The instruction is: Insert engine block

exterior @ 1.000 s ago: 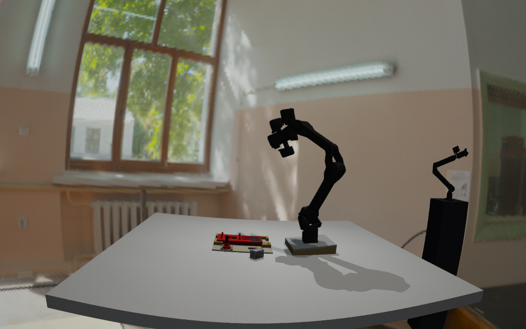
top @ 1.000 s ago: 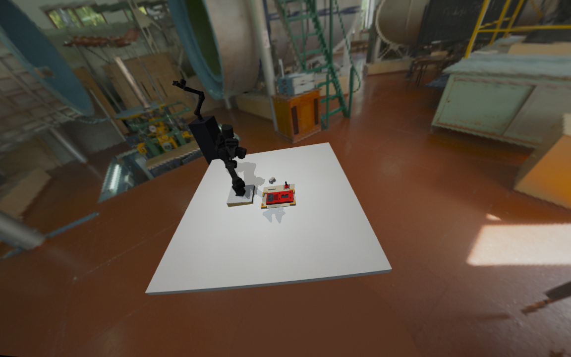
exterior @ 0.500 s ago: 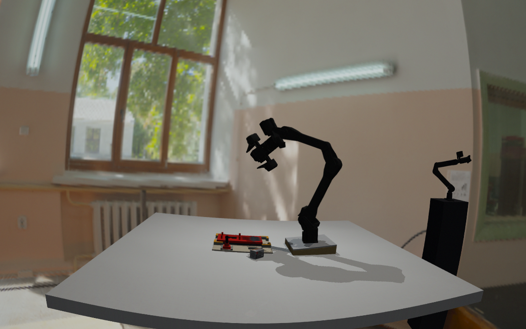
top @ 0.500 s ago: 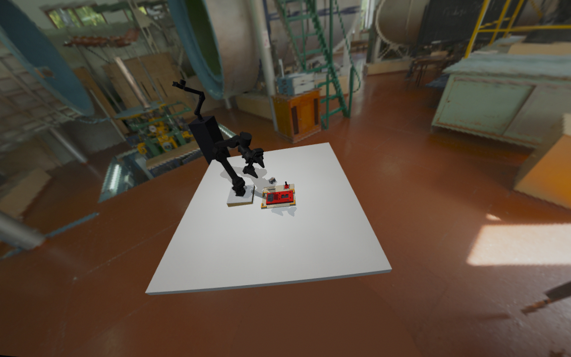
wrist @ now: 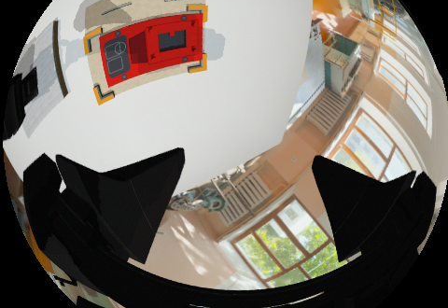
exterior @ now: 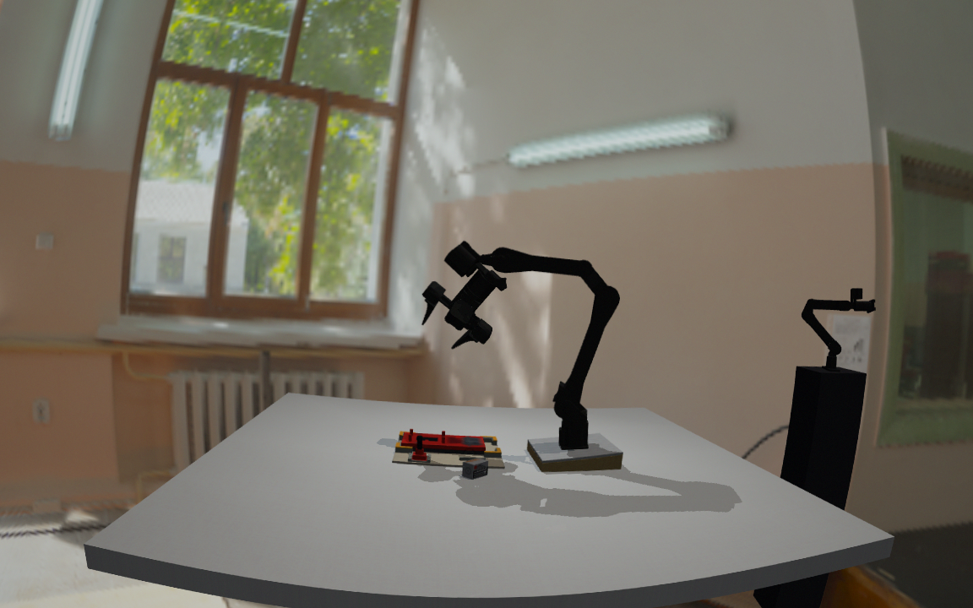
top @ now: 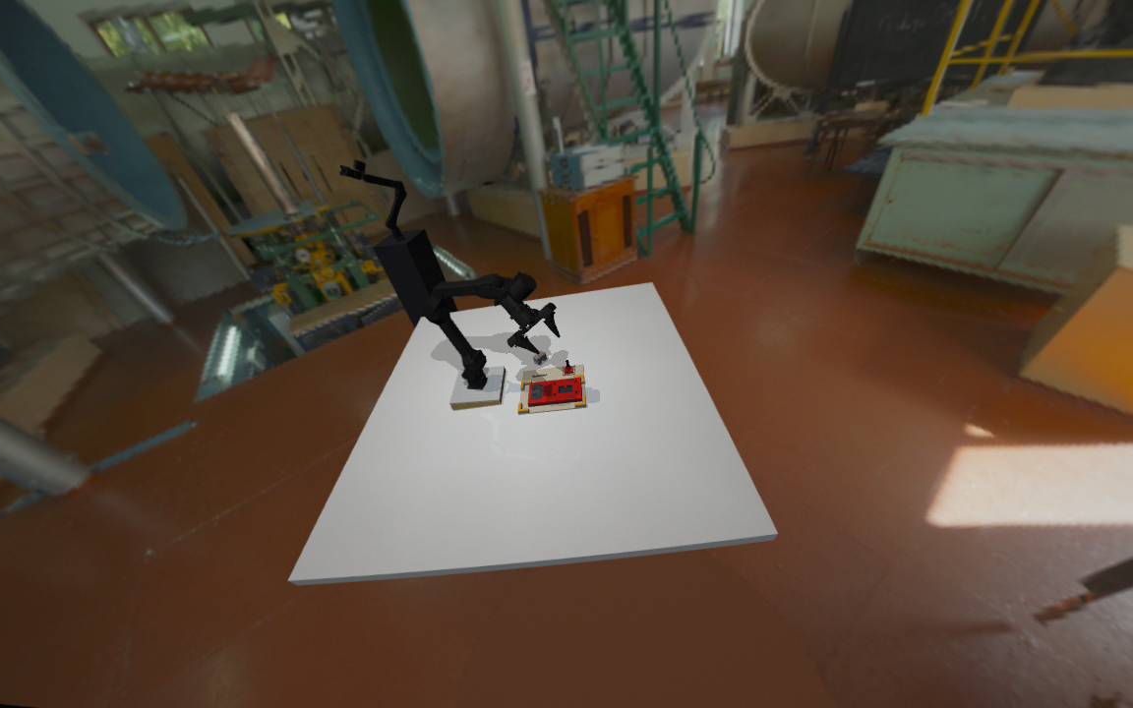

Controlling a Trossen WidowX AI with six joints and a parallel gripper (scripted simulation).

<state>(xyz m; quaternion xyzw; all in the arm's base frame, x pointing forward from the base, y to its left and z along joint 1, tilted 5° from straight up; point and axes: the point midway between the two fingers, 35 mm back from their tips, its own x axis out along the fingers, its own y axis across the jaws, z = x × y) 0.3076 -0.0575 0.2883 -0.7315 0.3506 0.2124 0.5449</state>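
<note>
The grey engine block is 26 cm below my gripper tip, 23 cm to the left of it and 13 cm behind it.
</note>
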